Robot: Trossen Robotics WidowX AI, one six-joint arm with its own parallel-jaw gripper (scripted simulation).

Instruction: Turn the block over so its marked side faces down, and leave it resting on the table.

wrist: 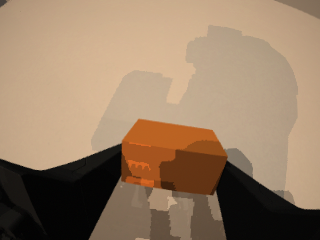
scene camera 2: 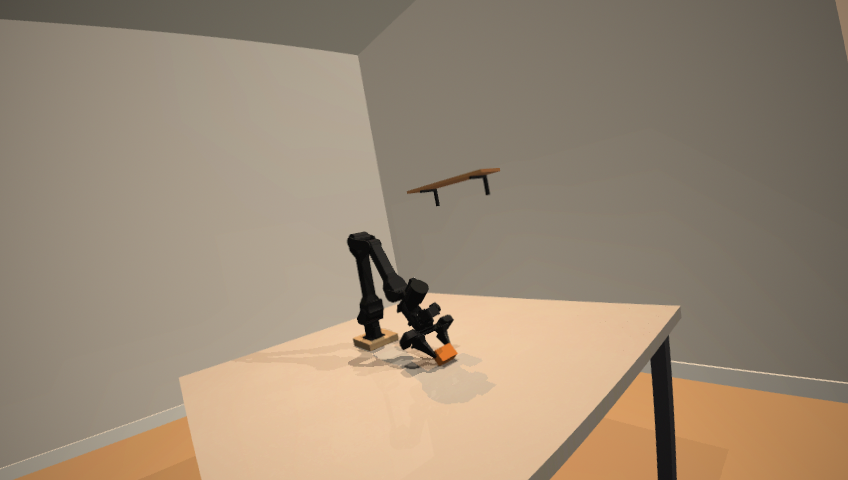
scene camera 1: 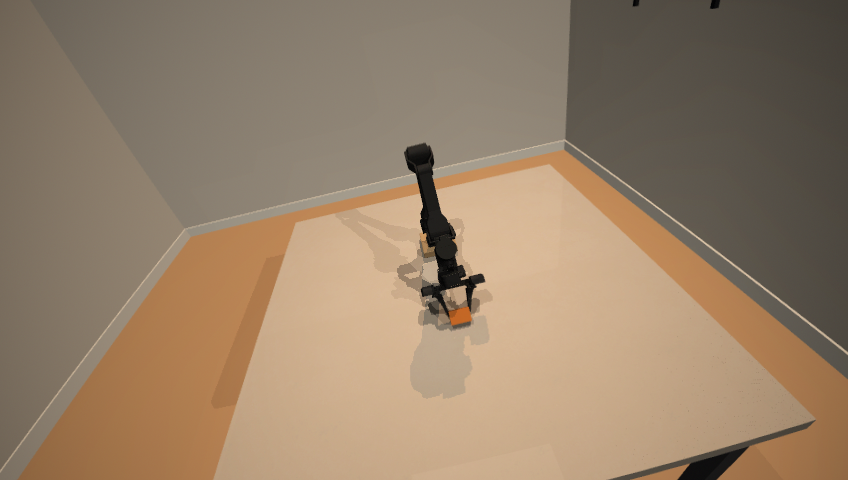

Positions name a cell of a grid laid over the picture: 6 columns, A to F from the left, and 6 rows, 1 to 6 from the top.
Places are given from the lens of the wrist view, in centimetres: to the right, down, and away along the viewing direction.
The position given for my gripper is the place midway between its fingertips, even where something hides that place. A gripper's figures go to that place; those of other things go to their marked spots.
my gripper (wrist: D4): 1, 3, 10
block (wrist: D4): 0, 2, 8
